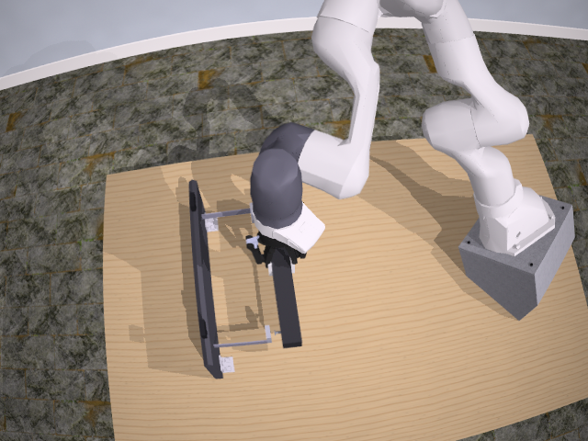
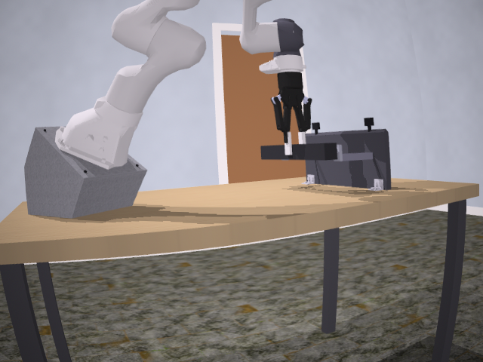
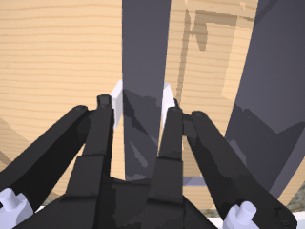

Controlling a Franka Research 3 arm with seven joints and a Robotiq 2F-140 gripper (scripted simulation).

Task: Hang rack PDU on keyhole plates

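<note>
Now: the rack PDU 2 cm below my hand and 2 cm ahead of it. Round my hand: dark upright panel: 18 cm ahead, 6 cm below, 2 cm to the right.
</note>
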